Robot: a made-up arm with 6 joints. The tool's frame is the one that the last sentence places.
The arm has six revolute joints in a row. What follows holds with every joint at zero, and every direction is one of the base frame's.
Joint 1 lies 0.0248 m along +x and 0.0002 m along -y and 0.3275 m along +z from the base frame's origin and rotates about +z.
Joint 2 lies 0.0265 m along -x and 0.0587 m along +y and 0.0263 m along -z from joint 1 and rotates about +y.
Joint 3 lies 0.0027 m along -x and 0.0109 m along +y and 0.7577 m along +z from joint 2 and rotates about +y.
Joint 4 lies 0.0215 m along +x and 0.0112 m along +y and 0.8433 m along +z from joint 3 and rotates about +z.
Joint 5 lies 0.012 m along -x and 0.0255 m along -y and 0.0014 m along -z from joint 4 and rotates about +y.
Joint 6 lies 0.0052 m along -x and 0.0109 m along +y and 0.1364 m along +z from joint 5 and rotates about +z.
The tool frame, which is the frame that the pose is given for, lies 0.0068 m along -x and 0.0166 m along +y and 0.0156 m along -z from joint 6; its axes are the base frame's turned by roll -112.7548, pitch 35.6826 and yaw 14.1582 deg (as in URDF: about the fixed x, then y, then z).
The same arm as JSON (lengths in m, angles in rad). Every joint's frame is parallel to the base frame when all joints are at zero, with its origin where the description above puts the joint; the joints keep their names.
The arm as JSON. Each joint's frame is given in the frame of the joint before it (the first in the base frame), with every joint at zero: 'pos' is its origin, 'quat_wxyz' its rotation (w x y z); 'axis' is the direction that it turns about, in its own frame. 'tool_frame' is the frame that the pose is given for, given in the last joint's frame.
{"length_unit": "m", "angle_unit": "rad", "joints": [{"joint": "joint 1", "pos": [0.0248, -0.0002, 0.3275], "quat_wxyz": [1.0, 0.0, 0.0, 0.0], "axis": [0.0, 0.0, 1.0]}, {"joint": "joint 2", "pos": [-0.0265, 0.0587, -0.0263], "quat_wxyz": [1.0, 0.0, 0.0, 0.0], "axis": [0.0, 1.0, 0.0]}, {"joint": "joint 3", "pos": [-0.0027, 0.0109, 0.7577], "quat_wxyz": [1.0, 0.0, 0.0, 0.0], "axis": [0.0, 1.0, 0.0]}, {"joint": "joint 4", "pos": [0.0215, 0.0112, 0.8433], "quat_wxyz": [1.0, 0.0, 0.0, 0.0], "axis": [0.0, 0.0, 1.0]}, {"joint": "joint 5", "pos": [-0.012, -0.0255, -0.0014], "quat_wxyz": [1.0, 0.0, 0.0, 0.0], "axis": [0.0, 1.0, 0.0]}, {"joint": "joint 6", "pos": [-0.0052, 0.0109, 0.1364], "quat_wxyz": [1.0, 0.0, 0.0, 0.0], "axis": [0.0, 0.0, 1.0]}], "tool_frame": {"pos": [-0.0068, 0.0166, -0.0156], "quat_wxyz": [0.491631, -0.807522, 0.07067, 0.318138]}}
